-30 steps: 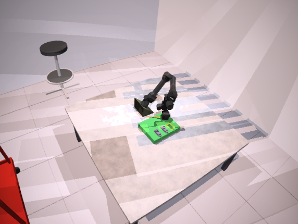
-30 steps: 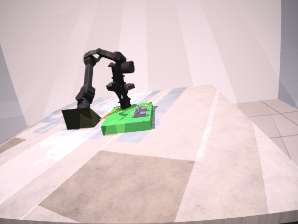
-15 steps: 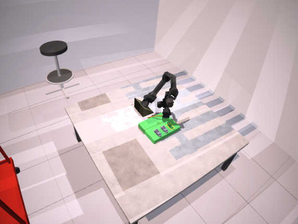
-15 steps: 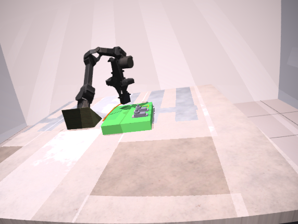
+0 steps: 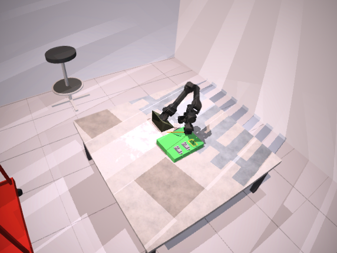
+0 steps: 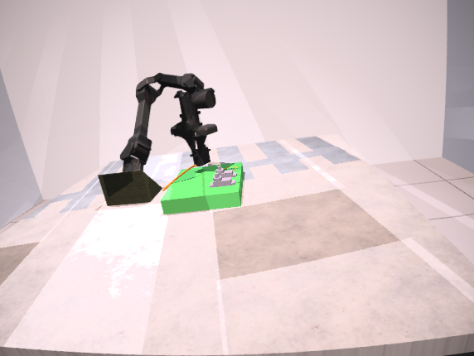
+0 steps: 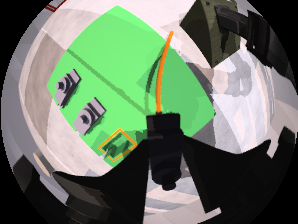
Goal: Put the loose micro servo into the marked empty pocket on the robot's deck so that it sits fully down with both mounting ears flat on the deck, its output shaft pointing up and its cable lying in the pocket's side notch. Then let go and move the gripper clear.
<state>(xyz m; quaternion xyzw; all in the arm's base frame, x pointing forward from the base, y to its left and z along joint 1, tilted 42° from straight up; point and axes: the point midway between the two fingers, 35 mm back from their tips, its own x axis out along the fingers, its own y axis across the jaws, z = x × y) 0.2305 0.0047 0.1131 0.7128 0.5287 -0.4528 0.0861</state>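
Now: gripper tip 1 cm past the green deck, 8 cm to the left of it and 10 cm above it.
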